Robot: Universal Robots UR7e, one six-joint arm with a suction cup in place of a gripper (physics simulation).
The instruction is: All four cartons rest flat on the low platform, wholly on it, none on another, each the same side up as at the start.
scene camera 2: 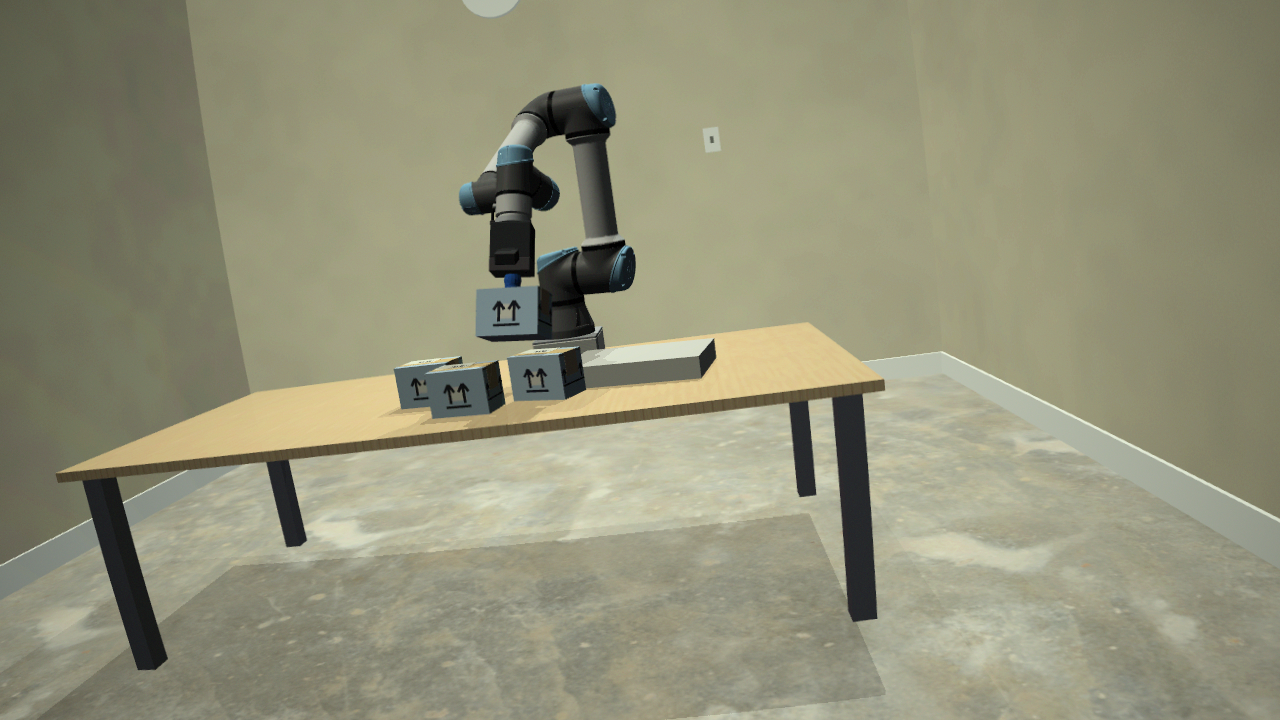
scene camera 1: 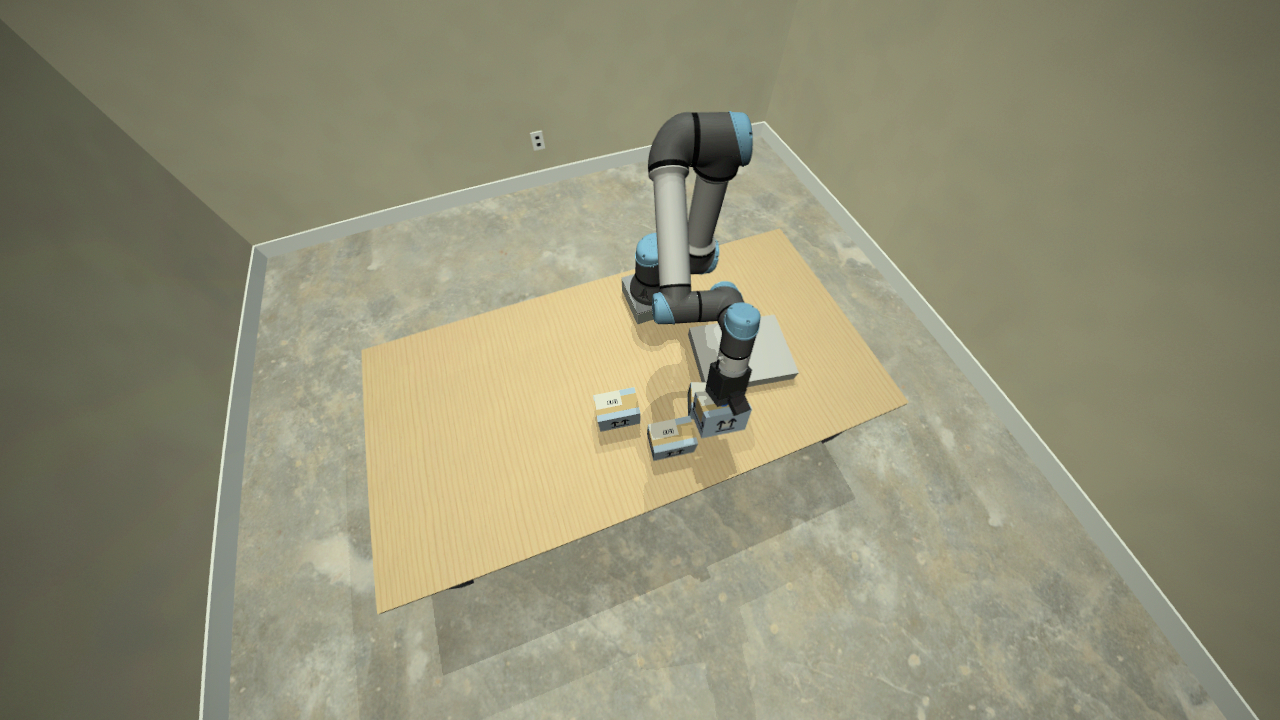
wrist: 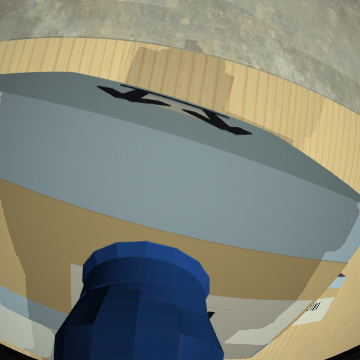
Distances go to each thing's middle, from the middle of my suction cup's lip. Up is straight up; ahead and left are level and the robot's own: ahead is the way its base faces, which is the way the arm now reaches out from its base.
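Labels:
My suction cup is 220 mm above the low grey platform (scene camera 2: 683, 360), and it is also 200 mm past the platform and 220 mm to the right of it.

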